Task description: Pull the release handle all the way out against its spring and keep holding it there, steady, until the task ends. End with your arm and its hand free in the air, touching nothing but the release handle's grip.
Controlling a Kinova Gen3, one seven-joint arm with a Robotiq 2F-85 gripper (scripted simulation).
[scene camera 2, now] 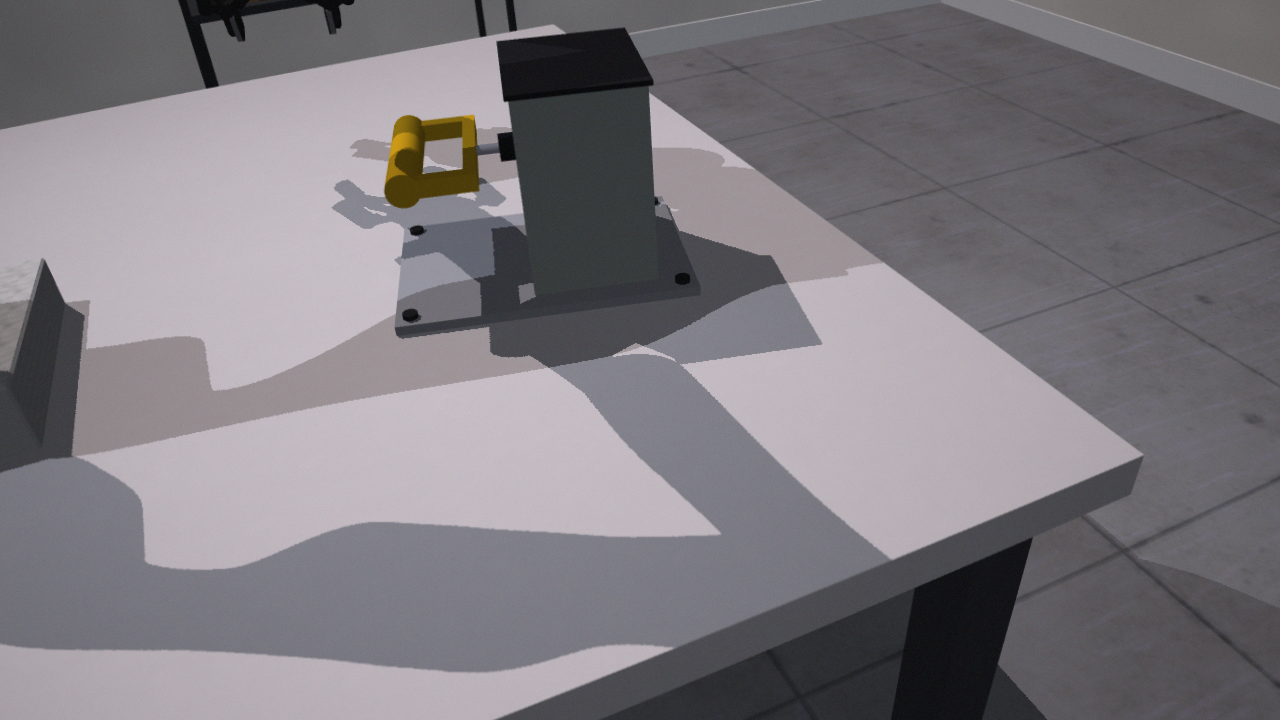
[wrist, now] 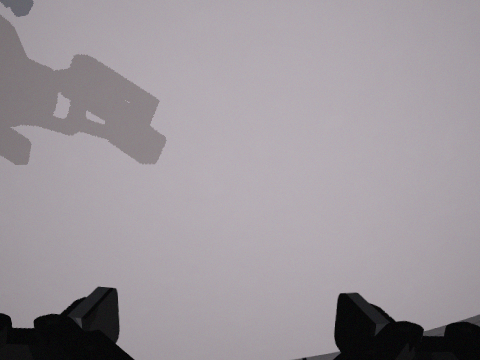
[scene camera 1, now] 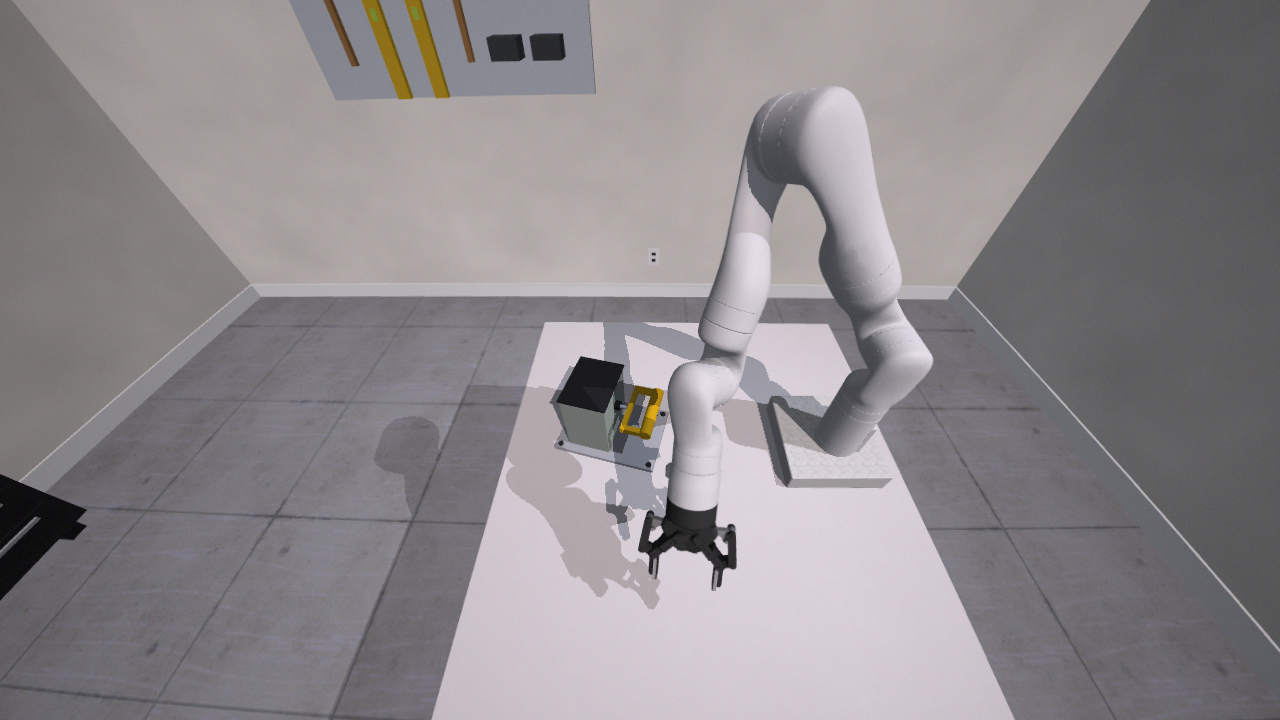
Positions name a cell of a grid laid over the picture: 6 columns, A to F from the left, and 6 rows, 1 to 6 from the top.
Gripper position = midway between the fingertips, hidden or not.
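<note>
You can spot my gripper (scene camera 1: D5), and the wrist view has the gripper (wrist: C6) as well. I'm also seeing a box (scene camera 2: C1), and scene camera 1 gives me the box (scene camera 1: C4) too.
</note>
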